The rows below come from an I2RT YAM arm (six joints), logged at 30 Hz.
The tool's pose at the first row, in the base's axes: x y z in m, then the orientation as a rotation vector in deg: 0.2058, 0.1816, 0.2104, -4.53, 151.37, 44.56
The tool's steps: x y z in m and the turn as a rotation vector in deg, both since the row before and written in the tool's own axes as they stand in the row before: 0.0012, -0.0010, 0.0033, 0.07, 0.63, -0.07; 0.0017, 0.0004, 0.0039, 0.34, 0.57, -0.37; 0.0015, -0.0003, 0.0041, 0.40, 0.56, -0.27; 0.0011, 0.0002, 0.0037, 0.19, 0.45, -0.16; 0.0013, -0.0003, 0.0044, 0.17, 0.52, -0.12; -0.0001, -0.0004, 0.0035, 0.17, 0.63, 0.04; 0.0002, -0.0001, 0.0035, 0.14, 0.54, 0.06; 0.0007, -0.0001, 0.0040, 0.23, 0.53, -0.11; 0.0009, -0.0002, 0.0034, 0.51, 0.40, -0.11; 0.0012, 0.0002, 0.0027, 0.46, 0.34, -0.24; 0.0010, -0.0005, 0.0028, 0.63, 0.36, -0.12
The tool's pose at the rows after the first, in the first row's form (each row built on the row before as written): 0.2060, 0.1826, 0.2069, -4.86, 151.97, 44.54; 0.2057, 0.1851, 0.2034, -5.49, 152.54, 44.06; 0.2057, 0.1871, 0.1995, -5.97, 153.14, 43.52; 0.2058, 0.1892, 0.1963, -6.32, 153.59, 43.28; 0.2060, 0.1913, 0.1922, -6.65, 154.11, 43.09; 0.2072, 0.1928, 0.1892, -6.81, 154.77, 42.96; 0.2081, 0.1945, 0.1863, -6.92, 155.34, 42.86; 0.2086, 0.1965, 0.1828, -7.23, 155.89, 42.59; 0.2087, 0.1981, 0.1796, -7.42, 156.41, 41.91; 0.2083, 0.1996, 0.1771, -7.78, 156.82, 41.25; 0.2082, 0.2005, 0.1742, -7.95, 157.33, 40.39
